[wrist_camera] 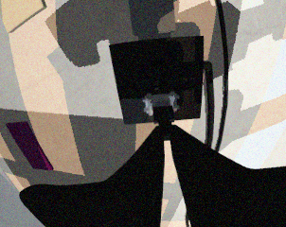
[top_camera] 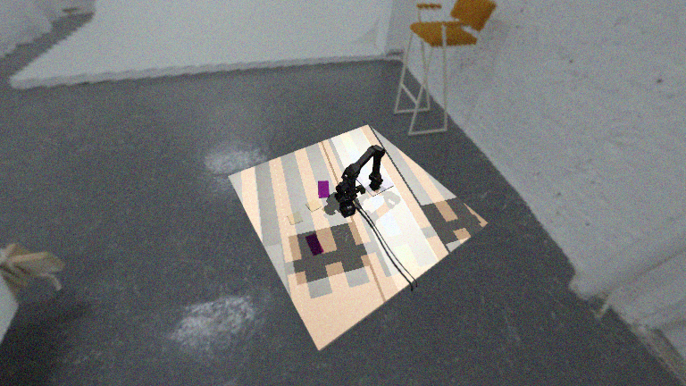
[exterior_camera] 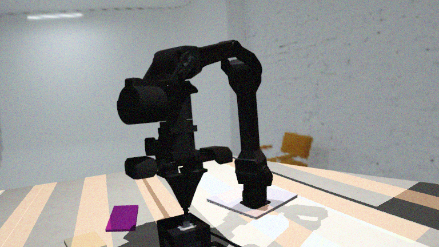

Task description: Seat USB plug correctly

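Right now the usb plug is 2 cm below my gripper tip. The rest, counted from my gripper tip: magenta block (26 cm to the right, 11 cm below, 5 cm ahead); then usb socket (5 cm below).
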